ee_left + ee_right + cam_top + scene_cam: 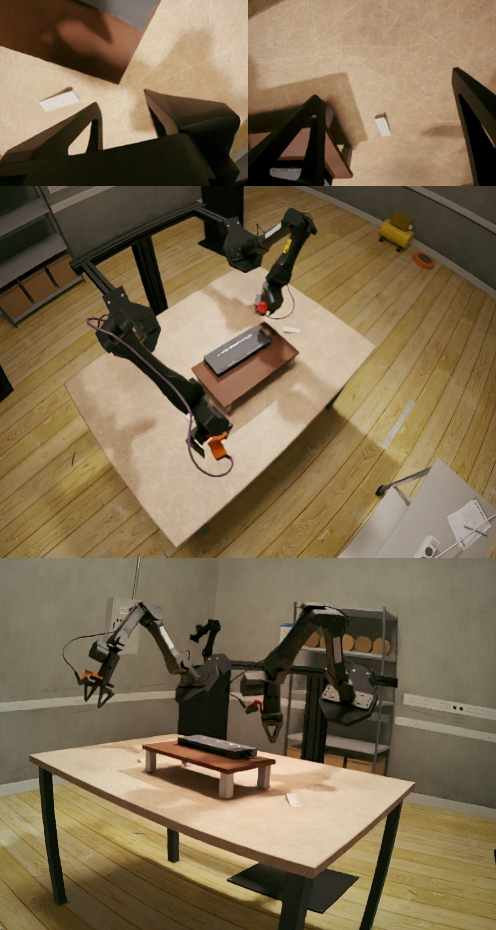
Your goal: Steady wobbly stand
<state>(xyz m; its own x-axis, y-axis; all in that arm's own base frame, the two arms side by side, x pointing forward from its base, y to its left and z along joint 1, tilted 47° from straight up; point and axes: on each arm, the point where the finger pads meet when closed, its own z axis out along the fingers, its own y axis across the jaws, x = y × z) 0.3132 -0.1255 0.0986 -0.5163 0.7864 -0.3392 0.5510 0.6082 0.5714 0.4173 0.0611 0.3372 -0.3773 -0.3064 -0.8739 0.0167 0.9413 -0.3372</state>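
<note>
Right now the white wedge is 160 mm below my left hand, 130 mm to the left of it and 90 mm ahead of it. Also, from my left hand: brown stand: 210 mm to the right, 120 mm below, 70 mm ahead; network switch: 210 mm to the right, 50 mm below, 10 mm ahead.
</note>
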